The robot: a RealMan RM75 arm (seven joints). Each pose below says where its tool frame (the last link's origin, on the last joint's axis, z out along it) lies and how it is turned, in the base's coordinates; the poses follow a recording.
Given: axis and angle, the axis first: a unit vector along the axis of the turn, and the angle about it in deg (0 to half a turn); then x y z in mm.
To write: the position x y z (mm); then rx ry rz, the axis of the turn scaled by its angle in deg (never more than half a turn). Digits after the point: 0 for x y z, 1 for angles.
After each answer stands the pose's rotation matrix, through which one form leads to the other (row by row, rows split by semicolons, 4 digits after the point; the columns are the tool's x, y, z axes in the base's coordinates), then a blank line. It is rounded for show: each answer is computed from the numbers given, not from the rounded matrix.
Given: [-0.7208 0.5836 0.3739 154.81 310 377 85]
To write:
[310 377 85 -111.6 90.3 57.9]
0.0849 -0.9605 -0.2650; -0.6422 -0.2561 0.7225; -0.7618 0.1089 -0.6386

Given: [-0.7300 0.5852 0.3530 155.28 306 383 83]
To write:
[306 383 83 -113.4 90.9 54.8]
0.1086 -0.9629 -0.2471; -0.6676 -0.2548 0.6995; -0.7365 0.0890 -0.6706

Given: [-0.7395 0.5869 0.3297 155.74 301 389 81]
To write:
[301 389 81 -115.2 91.4 51.3]
0.1337 -0.9652 -0.2249; -0.6942 -0.2532 0.6738; -0.7072 0.0661 -0.7039

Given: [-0.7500 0.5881 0.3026 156.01 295 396 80]
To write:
[295 396 80 -117.0 91.8 47.2]
0.1629 -0.9671 -0.1952; -0.7211 -0.2517 0.6455; -0.6734 0.0356 -0.7384

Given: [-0.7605 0.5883 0.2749 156.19 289 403 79]
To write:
[289 403 79 -118.8 91.9 42.9]
0.1926 -0.9677 -0.1628; -0.7457 -0.2522 0.6167; -0.6378 0.0027 -0.7702

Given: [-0.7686 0.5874 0.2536 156.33 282 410 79]
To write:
[282 410 79 -120.1 91.8 39.6]
0.2158 -0.9667 -0.1376; -0.7631 -0.2549 0.5939; -0.6092 -0.0232 -0.7927

